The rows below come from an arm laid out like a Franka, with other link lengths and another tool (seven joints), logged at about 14 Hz.
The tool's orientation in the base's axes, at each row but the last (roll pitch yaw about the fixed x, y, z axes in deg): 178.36, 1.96, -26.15; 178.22, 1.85, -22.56; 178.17, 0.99, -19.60; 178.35, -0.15, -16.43
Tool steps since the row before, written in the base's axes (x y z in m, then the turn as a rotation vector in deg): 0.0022, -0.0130, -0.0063, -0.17, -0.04, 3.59; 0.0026, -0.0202, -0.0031, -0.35, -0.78, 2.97; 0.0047, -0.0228, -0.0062, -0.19, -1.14, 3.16; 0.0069, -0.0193, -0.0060, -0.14, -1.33, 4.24
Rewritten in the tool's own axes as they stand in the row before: 0.0079, 0.0105, 0.0063, -0.26, 0.21, -3.58; 0.0102, 0.0176, 0.0033, -0.12, 0.95, -2.94; 0.0122, 0.0197, 0.0066, 0.15, 1.24, -3.13; 0.0121, 0.0164, 0.0065, 0.25, 1.44, -4.20
